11 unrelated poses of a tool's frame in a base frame.
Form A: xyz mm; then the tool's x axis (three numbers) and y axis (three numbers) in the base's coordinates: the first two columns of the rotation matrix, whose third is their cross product.
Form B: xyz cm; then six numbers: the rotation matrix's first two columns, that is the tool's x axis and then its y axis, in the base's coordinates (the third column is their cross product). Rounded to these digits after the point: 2 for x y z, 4 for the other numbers.
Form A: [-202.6, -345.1, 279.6, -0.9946, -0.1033, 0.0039, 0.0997, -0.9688, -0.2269]
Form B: [-20.26, -34.51, 27.96, -0.9946, -0.1033, 0.0039, 0.0997, -0.9688, -0.2269]
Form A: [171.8, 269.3, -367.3, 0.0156, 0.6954, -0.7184, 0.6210, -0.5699, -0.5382]
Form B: [17.18, 26.93, -36.73, 0.0156, 0.6954, -0.7184, 0.6210, -0.5699, -0.5382]
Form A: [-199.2, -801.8, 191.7, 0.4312, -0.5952, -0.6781, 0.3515, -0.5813, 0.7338]
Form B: [-19.92, -80.18, 19.17, 0.4312, -0.5952, -0.6781, 0.3515, -0.5813, 0.7338]
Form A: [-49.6, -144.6, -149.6, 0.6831, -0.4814, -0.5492, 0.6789, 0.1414, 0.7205]
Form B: [-4.96, -14.46, -14.96, 0.6831, -0.4814, -0.5492, 0.6789, 0.1414, 0.7205]
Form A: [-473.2, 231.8, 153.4, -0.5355, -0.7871, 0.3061, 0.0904, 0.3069, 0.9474]
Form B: [-47.32, 23.18, 15.34, -0.5355, -0.7871, 0.3061, 0.0904, 0.3069, 0.9474]
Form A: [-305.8, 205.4, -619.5, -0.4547, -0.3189, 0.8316, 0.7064, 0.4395, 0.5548]
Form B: [-30.58, 20.54, -61.95, -0.4547, -0.3189, 0.8316, 0.7064, 0.4395, 0.5548]
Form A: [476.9, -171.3, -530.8, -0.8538, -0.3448, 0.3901, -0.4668, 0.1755, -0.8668]
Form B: [47.69, -17.13, -53.08, -0.8538, -0.3448, 0.3901, -0.4668, 0.1755, -0.8668]
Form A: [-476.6, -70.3, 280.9, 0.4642, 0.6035, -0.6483, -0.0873, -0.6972, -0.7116]
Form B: [-47.66, -7.03, 28.09, 0.4642, 0.6035, -0.6483, -0.0873, -0.6972, -0.7116]
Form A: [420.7, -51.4, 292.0, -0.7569, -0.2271, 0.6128, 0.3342, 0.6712, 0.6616]
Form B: [42.07, -5.14, 29.20, -0.7569, -0.2271, 0.6128, 0.3342, 0.6712, 0.6616]
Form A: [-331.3, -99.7, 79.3, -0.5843, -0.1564, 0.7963, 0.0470, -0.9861, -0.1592]
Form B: [-33.13, -9.97, 7.93, -0.5843, -0.1564, 0.7963, 0.0470, -0.9861, -0.1592]
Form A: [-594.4, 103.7, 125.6, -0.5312, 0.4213, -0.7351, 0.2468, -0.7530, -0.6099]
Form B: [-59.44, 10.37, 12.56, -0.5312, 0.4213, -0.7351, 0.2468, -0.7530, -0.6099]
